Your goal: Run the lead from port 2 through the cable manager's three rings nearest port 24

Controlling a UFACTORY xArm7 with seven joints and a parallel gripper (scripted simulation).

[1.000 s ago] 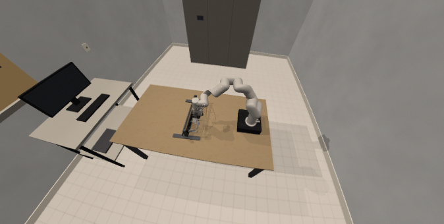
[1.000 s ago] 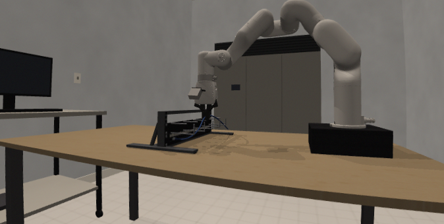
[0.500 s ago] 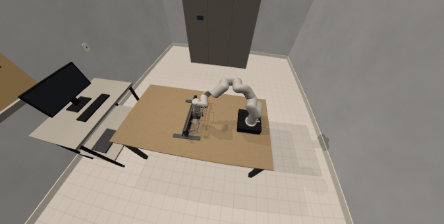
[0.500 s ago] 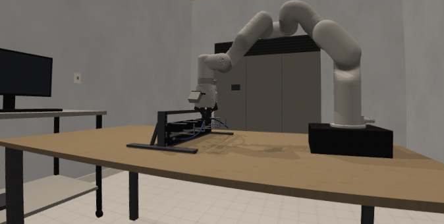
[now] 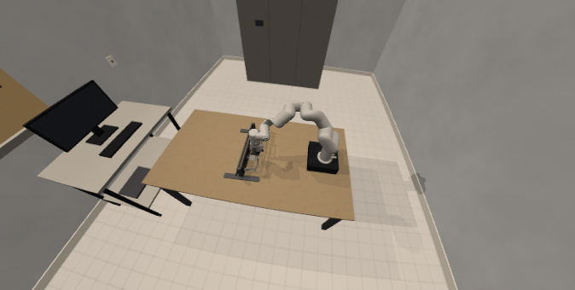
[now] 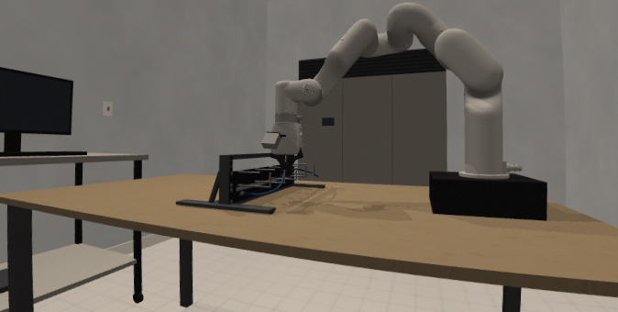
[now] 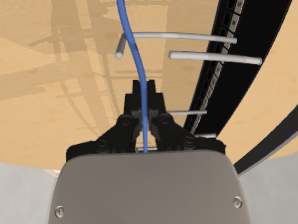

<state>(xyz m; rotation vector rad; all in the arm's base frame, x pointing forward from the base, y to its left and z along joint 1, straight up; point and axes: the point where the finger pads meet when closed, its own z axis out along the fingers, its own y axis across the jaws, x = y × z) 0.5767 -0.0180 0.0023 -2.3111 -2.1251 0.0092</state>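
Right now the black rack is 10 cm ahead of my hand, 6 cm to the right of it and 2 cm below it.
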